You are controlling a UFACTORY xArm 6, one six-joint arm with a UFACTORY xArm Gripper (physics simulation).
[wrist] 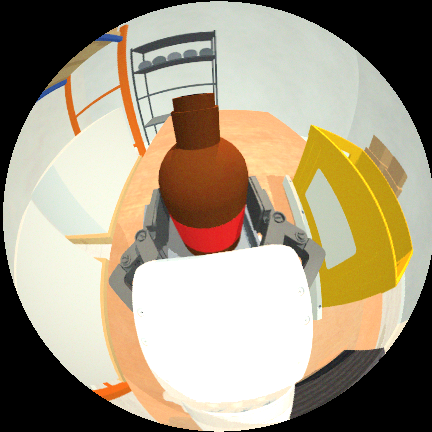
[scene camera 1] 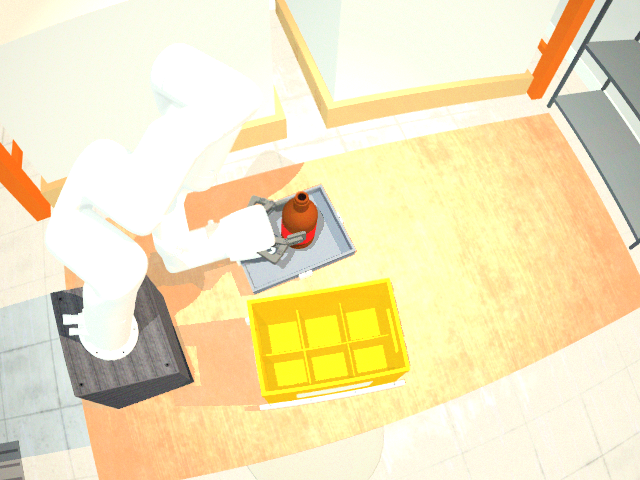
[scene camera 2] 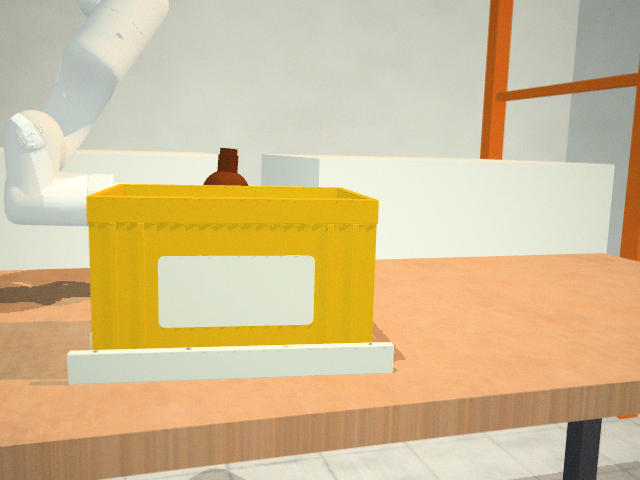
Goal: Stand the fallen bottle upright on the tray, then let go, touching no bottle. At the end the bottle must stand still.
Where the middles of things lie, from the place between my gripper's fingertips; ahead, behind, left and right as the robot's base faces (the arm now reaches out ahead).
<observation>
My hand is 1 cm below the brown bottle (scene camera 1: 299,214).
</observation>
